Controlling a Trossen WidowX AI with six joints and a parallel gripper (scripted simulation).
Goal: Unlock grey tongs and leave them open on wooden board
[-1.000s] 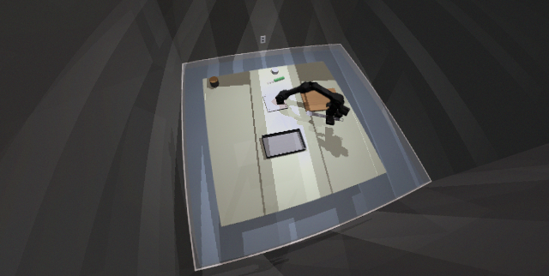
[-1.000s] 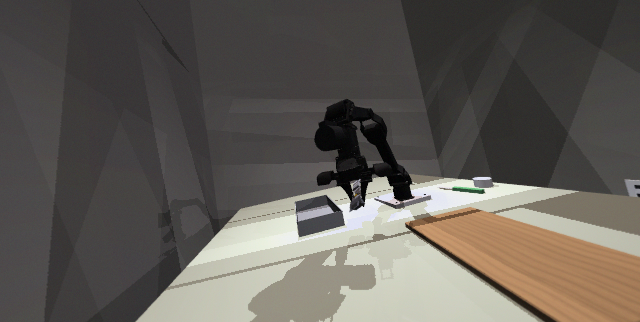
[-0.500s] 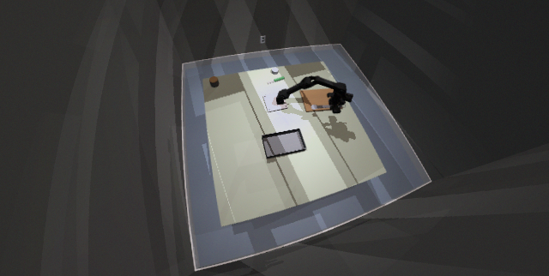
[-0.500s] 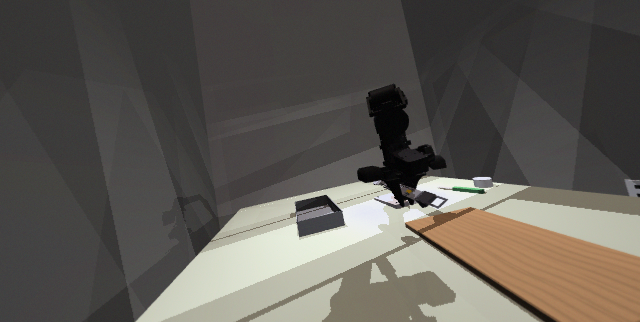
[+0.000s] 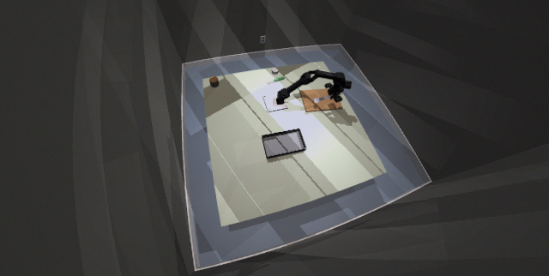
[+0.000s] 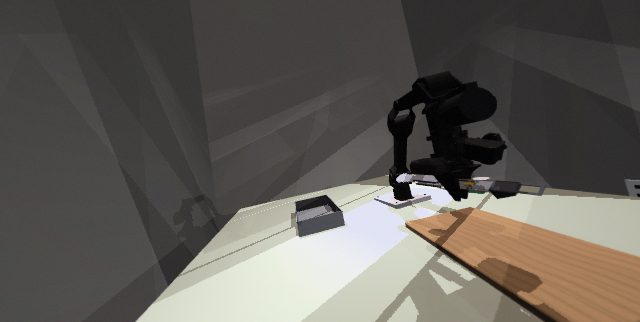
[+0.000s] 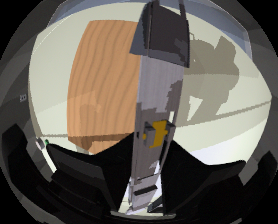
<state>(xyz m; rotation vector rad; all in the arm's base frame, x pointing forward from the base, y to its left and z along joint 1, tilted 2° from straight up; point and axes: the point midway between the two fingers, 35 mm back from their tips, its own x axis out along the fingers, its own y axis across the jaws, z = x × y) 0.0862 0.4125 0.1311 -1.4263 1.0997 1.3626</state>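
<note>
My gripper tip is 9 cm past the wooden board, 2 cm to the left of it and 12 cm above it. The rest, counted from my gripper tip: small white disc (47 cm behind, 40 cm to the right, 11 cm below); then roasting tin (31 cm ahead, 45 cm to the right, 10 cm below).
</note>
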